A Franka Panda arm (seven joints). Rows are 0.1 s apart.
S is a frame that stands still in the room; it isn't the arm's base.
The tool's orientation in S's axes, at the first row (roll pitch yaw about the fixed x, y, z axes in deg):
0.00, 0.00, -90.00
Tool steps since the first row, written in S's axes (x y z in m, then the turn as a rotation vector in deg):
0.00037, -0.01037, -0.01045, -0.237, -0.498, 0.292
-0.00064, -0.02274, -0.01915, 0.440, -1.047, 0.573
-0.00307, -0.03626, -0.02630, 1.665, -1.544, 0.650
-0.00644, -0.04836, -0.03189, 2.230, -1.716, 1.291
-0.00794, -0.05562, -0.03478, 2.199, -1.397, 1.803
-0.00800, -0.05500, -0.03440, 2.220, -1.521, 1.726
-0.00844, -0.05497, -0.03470, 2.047, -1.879, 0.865
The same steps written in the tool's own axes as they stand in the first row. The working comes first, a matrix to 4 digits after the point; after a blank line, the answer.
The tool's axes in the first row as the columns of a matrix, in S's axes (used below as rounded here):
0.0000, 1.0000, 0.0000
-1.0000, 0.0000, 0.0000
0.0000, 0.0000, 1.0000

0.01037, 0.00037, -0.01045, 0.498, -0.237, 0.292
0.02274, -0.00064, -0.01915, 1.047, 0.440, 0.573
0.03626, -0.00307, -0.02630, 1.544, 1.665, 0.650
0.04836, -0.00644, -0.03189, 1.716, 2.230, 1.291
0.05562, -0.00794, -0.03478, 1.397, 2.199, 1.803
0.05500, -0.00800, -0.03440, 1.521, 2.220, 1.726
0.05497, -0.00844, -0.03470, 1.879, 2.047, 0.865

